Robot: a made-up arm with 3 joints. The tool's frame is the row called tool. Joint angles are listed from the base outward. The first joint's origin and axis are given. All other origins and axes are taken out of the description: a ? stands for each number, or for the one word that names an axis. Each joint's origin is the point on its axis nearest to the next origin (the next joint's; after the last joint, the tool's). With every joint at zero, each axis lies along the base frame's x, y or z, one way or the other. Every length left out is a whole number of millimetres.
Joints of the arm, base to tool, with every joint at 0 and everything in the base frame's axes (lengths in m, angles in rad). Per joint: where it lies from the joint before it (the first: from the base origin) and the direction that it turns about. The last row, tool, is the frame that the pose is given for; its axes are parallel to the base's.
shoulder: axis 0 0 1 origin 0.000 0.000 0.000
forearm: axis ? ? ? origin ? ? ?
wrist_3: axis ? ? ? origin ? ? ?
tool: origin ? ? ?
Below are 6 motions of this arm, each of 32 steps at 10 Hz.
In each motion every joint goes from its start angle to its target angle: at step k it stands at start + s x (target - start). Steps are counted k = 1, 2, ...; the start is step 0. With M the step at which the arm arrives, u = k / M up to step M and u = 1 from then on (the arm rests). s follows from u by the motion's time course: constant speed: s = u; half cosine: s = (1 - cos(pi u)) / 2; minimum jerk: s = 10 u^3 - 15 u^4 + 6 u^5.
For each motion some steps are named. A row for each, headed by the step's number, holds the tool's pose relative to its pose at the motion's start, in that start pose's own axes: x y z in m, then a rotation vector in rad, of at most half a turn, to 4 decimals.
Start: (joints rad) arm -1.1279 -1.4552 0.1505
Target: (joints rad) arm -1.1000 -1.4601 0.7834
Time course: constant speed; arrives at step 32
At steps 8, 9, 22, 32:
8: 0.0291 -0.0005 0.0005 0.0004 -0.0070 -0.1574
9: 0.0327 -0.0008 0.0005 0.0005 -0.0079 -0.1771
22: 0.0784 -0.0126 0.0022 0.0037 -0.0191 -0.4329
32: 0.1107 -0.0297 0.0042 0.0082 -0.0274 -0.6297

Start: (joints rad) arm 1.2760 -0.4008 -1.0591
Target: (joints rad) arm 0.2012 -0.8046 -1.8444
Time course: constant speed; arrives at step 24
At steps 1, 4, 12, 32:
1: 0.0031 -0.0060 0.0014 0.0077 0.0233 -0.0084
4: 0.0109 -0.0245 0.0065 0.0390 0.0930 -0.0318
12: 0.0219 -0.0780 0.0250 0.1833 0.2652 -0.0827
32: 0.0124 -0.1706 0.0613 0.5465 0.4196 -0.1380

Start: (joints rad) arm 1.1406 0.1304 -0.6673
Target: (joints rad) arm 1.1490 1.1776 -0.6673
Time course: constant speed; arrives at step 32
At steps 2, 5, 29, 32:
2: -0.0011 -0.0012 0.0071 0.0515 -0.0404 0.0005
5: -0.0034 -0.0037 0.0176 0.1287 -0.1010 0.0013
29: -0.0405 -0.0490 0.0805 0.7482 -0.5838 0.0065
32: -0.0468 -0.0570 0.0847 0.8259 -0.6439 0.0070

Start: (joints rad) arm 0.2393 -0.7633 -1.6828
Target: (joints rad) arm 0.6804 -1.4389 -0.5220
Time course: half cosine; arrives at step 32
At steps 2, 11, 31, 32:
2: 0.0019 0.0007 0.0000 -0.0022 0.0068 -0.0081
11: 0.0517 0.0145 -0.0112 -0.0954 0.1749 -0.2290
31: 0.1460 -0.0212 -0.1143 -0.6780 0.4262 -0.8951
32: 0.1461 -0.0215 -0.1146 -0.6805 0.4263 -0.8973

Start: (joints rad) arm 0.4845 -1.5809 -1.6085
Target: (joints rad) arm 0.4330 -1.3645 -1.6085
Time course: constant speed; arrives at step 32
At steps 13, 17, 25, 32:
13: -0.0018 -0.0036 -0.0018 0.0176 -0.0886 -0.0007
17: -0.0023 -0.0047 -0.0024 0.0230 -0.1159 -0.0013
25: -0.0031 -0.0068 -0.0036 0.0338 -0.1704 -0.0030
32: -0.0037 -0.0086 -0.0047 0.0432 -0.2181 -0.0051

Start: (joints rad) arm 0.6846 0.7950 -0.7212
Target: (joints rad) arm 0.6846 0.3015 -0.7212
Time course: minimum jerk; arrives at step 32
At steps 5, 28, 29, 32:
5: 0.0002 0.0002 -0.0015 -0.0110 0.0097 0.0000
28: -0.0014 -0.0015 -0.0503 -0.3647 0.3206 0.0000
29: -0.0014 -0.0016 -0.0508 -0.3680 0.3235 0.0000
32: -0.0015 -0.0017 -0.0511 -0.3706 0.3259 0.0000

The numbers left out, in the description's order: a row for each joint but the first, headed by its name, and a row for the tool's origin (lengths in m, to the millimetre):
forearm: axis 1 0 0, xyz 0.047 0.157 0.000
wrist_3: axis 0 0 -1, xyz 0.000 -0.033 0.021
tool: xyz -0.013 0.192 0.000

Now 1 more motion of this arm.
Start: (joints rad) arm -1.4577 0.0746 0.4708
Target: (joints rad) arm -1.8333 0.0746 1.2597
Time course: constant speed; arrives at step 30
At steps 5, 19, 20, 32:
5: 0.0454 -0.0005 0.0007 0.0024 -0.0040 -0.1939
19: 0.1635 -0.0415 0.0040 0.0119 -0.0136 -0.7368
20: 0.1709 -0.0465 0.0043 0.0128 -0.0142 -0.7756
32: 0.2329 -0.1080 0.0072 0.0224 -0.0191 -1.1634

